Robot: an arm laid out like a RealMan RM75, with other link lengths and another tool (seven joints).
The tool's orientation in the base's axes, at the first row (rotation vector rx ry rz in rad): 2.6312 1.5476 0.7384
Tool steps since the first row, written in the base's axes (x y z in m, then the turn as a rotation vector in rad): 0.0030 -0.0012 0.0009 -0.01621 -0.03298 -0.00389; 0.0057 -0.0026 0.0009 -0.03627 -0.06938 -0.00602; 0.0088 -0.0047 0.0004 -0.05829 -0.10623 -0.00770; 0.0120 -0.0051 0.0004 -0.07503 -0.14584 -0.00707; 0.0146 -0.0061 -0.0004 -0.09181 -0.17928 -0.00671; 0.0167 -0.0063 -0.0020 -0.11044 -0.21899 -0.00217; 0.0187 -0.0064 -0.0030 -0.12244 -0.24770 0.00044; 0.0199 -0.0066 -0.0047 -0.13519 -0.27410 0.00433; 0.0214 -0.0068 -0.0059 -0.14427 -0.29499 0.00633; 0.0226 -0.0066 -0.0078 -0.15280 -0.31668 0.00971; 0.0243 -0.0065 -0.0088 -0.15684 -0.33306 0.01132
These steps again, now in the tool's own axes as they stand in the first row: 0.0006 0.0033 0.0001 -0.03531 0.00268 -0.01055; 0.0005 0.0063 0.0008 -0.07432 0.00435 -0.02497; -0.0002 0.0098 0.0020 -0.11430 0.00473 -0.04067; 0.0008 0.0126 0.0032 -0.15353 0.01144 -0.05698; 0.0007 0.0151 0.0047 -0.18778 0.01487 -0.07164; 0.0008 0.0166 0.0069 -0.22632 0.02097 -0.09220; 0.0011 0.0180 0.0086 -0.25385 0.02644 -0.10588; 0.0007 0.0187 0.0105 -0.27927 0.03040 -0.12046; 0.0007 0.0198 0.0121 -0.29940 0.03411 -0.13065; 0.0006 0.0202 0.0143 -0.31943 0.03902 -0.14203; 0.0010 0.0214 0.0159 -0.33395 0.04448 -0.14883
